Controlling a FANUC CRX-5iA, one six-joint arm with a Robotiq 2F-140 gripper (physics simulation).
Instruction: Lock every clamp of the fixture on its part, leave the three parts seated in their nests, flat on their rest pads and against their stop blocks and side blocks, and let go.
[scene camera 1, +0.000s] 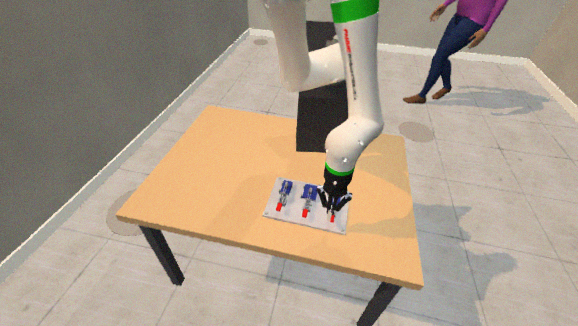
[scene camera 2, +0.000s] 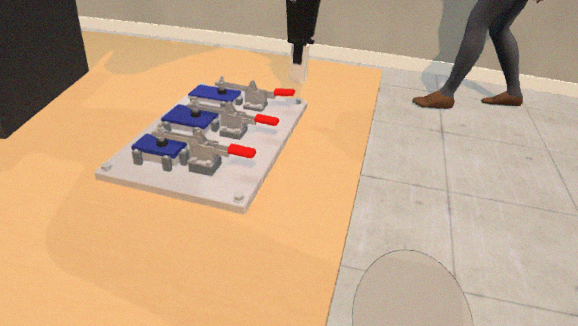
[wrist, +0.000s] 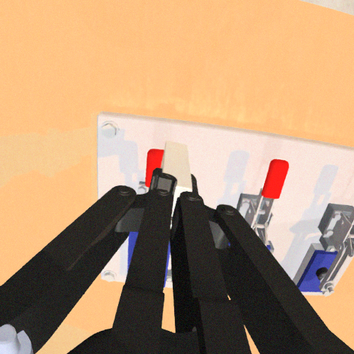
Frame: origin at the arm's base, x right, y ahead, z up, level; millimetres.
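Where they show: gripper, fingertip midpoint: (scene camera 1: 329, 218) (scene camera 2: 297, 80).
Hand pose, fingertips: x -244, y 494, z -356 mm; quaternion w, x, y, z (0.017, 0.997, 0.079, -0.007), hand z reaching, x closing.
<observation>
After its pixels a point has its place.
The fixture plate (scene camera 1: 320, 223) @(x -213, y 484, z -428 mm) (scene camera 2: 215, 189) @(x 10, y 514, z -427 mm) (wrist: 205, 140) carries three toggle clamps with red handles. Near the gripper is one handle (scene camera 1: 332, 218) @(x -253, y 469, z -383 mm) (scene camera 2: 284, 92) @(x -243, y 470, z -385 mm) (wrist: 154, 167); then come the middle handle (scene camera 1: 305, 213) @(x -147, y 499, z -386 mm) (scene camera 2: 266, 120) @(x -137, y 500, z -388 mm) (wrist: 276, 179) and the far-side handle (scene camera 1: 279, 206) @(x -39, y 524, z -381 mm) (scene camera 2: 242, 151) @(x -32, y 529, z -382 mm). In scene camera 2 all three handles lie low and the clamp arms reach over blue parts (scene camera 2: 206, 93) @(x -201, y 322, z -411 mm) (scene camera 2: 180, 117) @(x -92, y 358, z -406 mm) (scene camera 2: 152, 146) @(x 7, y 395, z -401 mm), black tips on their tops. The parts look flat; contact with their blocks is too small to tell. My gripper (scene camera 1: 330, 211) @(x -244, y 494, z -356 mm) (scene camera 2: 298, 79) @(x -244, y 494, z -356 mm) (wrist: 172, 159) is shut and empty, above and beside the first handle.
The plate lies on the wooden table (scene camera 1: 200, 175) @(x 406, y 512, z -442 mm) (scene camera 2: 175, 260) @(x 128, y 548, z -443 mm) (wrist: 200, 60), with bolt heads at its corners. The dark robot pedestal (scene camera 1: 320, 120) @(x -8, y 69, z -235 mm) (scene camera 2: 40, 60) @(x -43, y 50, z -356 mm) stands behind. A person (scene camera 1: 442, 60) (scene camera 2: 480, 55) is on the floor beyond the table.
</observation>
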